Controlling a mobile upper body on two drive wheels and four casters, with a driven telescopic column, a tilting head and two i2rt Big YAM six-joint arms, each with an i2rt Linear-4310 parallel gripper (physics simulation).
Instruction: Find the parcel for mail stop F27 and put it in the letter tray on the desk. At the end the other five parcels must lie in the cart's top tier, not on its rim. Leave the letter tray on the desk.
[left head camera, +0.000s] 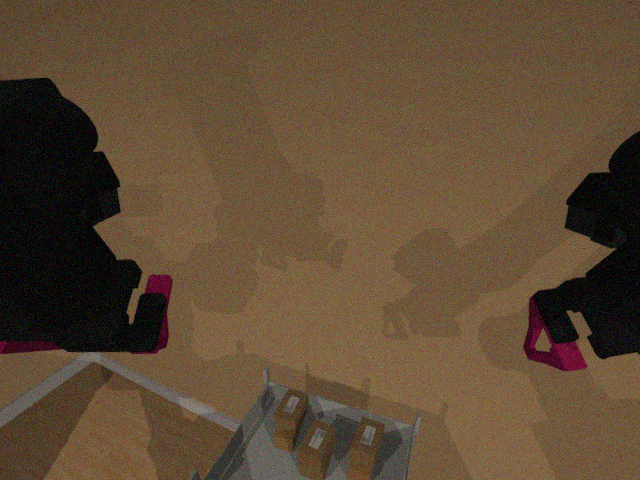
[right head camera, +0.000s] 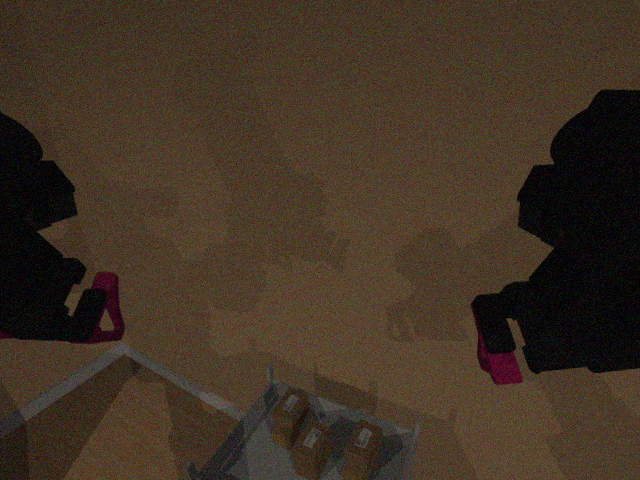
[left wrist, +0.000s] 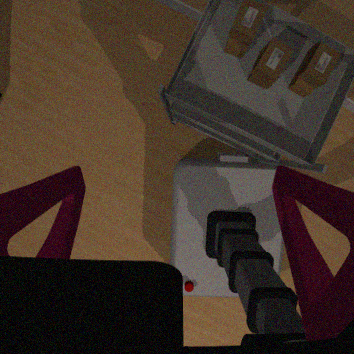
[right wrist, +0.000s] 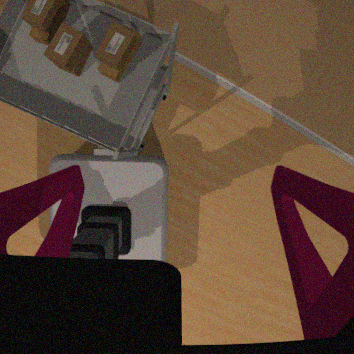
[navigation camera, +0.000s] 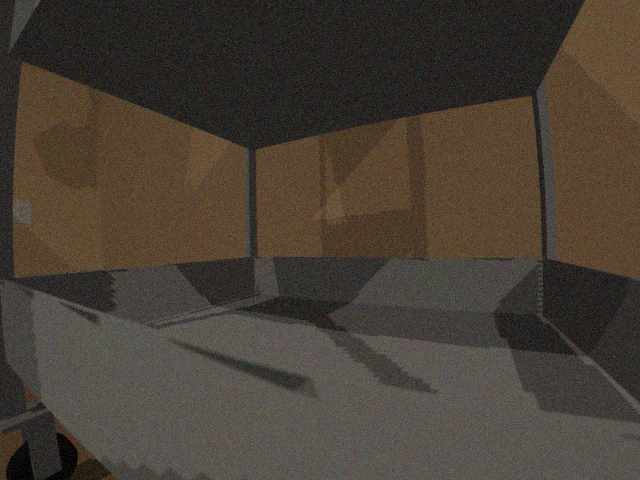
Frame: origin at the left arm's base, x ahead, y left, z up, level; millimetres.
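Seen in the pictures: left gripper, fingertip midpoint: (left head camera: 117, 341) (right head camera: 81, 332) (left wrist: 178, 176); right gripper, fingertip midpoint: (left head camera: 567, 346) (right head camera: 529, 357) (right wrist: 177, 175).
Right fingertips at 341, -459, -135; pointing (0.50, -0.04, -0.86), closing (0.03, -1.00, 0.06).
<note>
Offsets run from my right fingertips to a thing's top centre, as dx, dy, dz. "spot": to the spot under its first point.
Three brown parcels with pale labels show in the cart's top tier: a left one @[+356, +313, -510] (left head camera: 290, 421) (right head camera: 288, 419) (left wrist: 246, 24) (right wrist: 45, 19), a middle one @[+258, +248, -512] (left head camera: 316, 454) (right head camera: 311, 450) (left wrist: 272, 62) (right wrist: 69, 50) and a right one @[+259, +124, -510] (left head camera: 366, 452) (right head camera: 361, 450) (left wrist: 319, 69) (right wrist: 117, 46). Brown box parts show beneath them; I cannot tell surely whether these are further parcels. The labels are unreadable. The grey cart @[spot: +135, +304, -612] (left wrist: 240, 112) (right wrist: 47, 106) is cut off in the head views. My left gripper (left wrist: 178, 176) and right gripper (right wrist: 177, 170) are open and empty, apart from the parcels. The letter tray and desk do not show.
My pale base (left wrist: 195, 250) (right wrist: 150, 200) is very close to the cart's near edge. In the navigation view, a cart post (navigation camera: 252, 201) and a lower tier (navigation camera: 258, 423) fill the near space. A white skirting board (left head camera: 193, 405) (right head camera: 201, 395) (right wrist: 240, 92) runs along the walls behind the cart.
</note>
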